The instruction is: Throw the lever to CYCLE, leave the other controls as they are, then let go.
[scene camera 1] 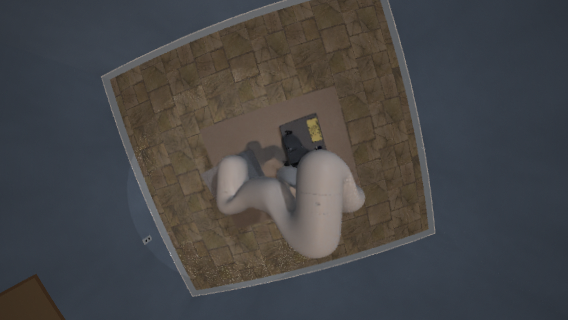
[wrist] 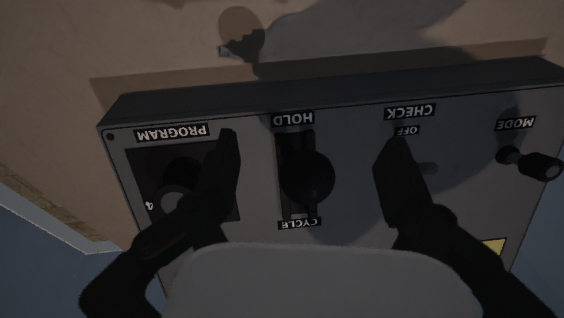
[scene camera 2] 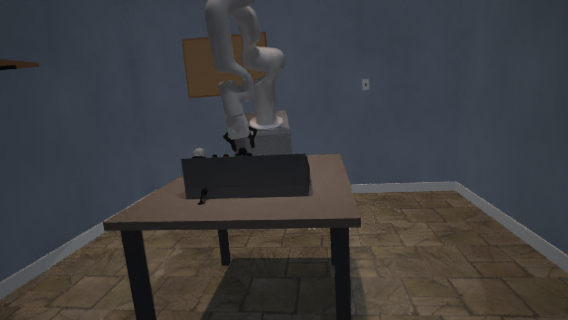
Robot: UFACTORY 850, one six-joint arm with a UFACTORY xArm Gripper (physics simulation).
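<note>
The control panel (scene camera 1: 299,126) (scene camera 2: 245,176) (wrist: 352,210) is a grey box on the table. Its lever has a round black ball (scene camera 2: 243,151) (wrist: 307,176), which stands over the middle of the slot between the HOLD and CYCLE labels in the wrist view. The ball hides the lever's shaft, so its exact setting is hard to tell. My gripper (scene camera 2: 243,145) (wrist: 308,148) is open, with one finger on each side of the ball, apart from it. The left finger partly covers the PROGRAM knob (wrist: 174,199); the right finger is beside the CHECK toggle (wrist: 427,168).
The MODE knob (wrist: 542,166) sticks up at the panel's right in the wrist view. A yellow label (scene camera 1: 314,130) (wrist: 495,246) is on the panel. A white dome (scene camera 2: 199,152) and several small lamps rise above the panel's top edge. The table (scene camera 1: 235,127) (scene camera 2: 250,210) carries the panel.
</note>
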